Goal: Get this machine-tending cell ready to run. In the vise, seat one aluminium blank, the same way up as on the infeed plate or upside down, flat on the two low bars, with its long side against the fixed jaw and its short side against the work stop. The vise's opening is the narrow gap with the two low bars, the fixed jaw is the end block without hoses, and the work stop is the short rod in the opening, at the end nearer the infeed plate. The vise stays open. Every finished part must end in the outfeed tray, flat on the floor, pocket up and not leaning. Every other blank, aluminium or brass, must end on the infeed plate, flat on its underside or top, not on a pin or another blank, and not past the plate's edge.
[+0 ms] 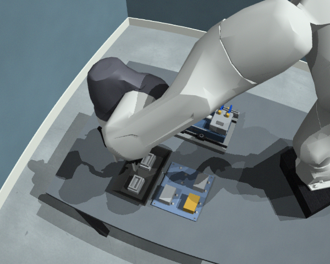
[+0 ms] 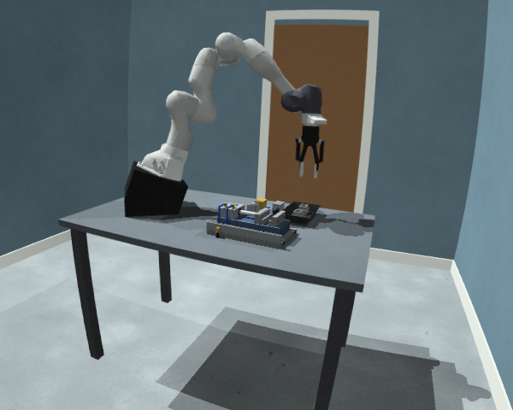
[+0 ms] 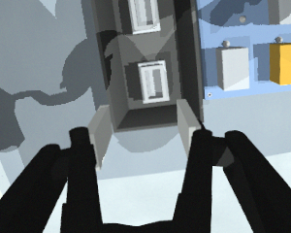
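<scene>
The blue infeed plate is 21 cm below my hand, 18 cm behind it and 2 cm to the right of it. From my hand the other things lie so: fixed jaw: 34 cm to the right, 13 cm below, 8 cm behind; moving jaw: 33 cm to the right, 14 cm behind, 13 cm below; brass blank: 22 cm behind, 19 cm below, 3 cm to the left.
</scene>
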